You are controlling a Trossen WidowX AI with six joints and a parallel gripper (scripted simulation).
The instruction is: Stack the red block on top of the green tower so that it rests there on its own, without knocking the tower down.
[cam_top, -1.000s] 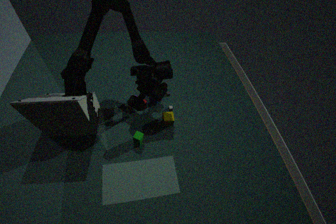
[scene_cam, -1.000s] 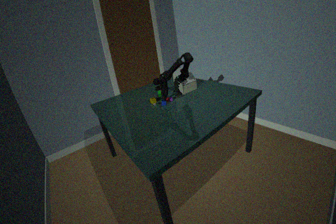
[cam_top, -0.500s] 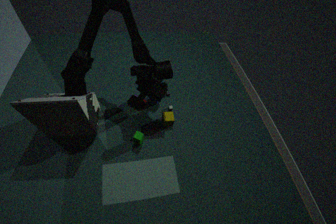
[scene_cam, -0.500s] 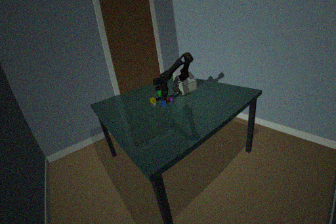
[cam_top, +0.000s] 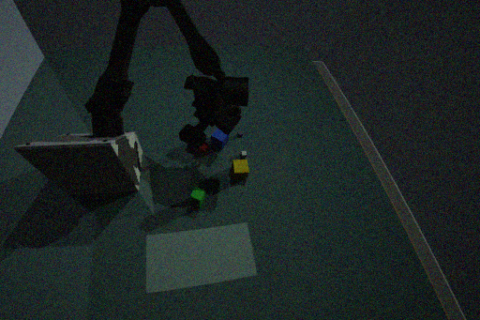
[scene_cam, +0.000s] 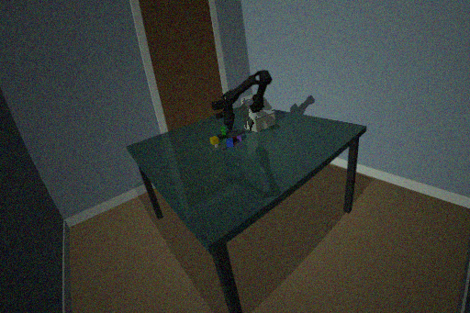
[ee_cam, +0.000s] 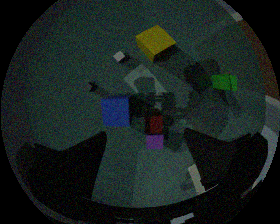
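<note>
The red block lies 20 mm behind my gripper tip and 70 mm below it. Round my gripper tip: blue block: 30 mm ahead, 30 mm to the left, 70 mm below; then purple block: 50 mm behind, 10 mm to the left, 70 mm below.
</note>
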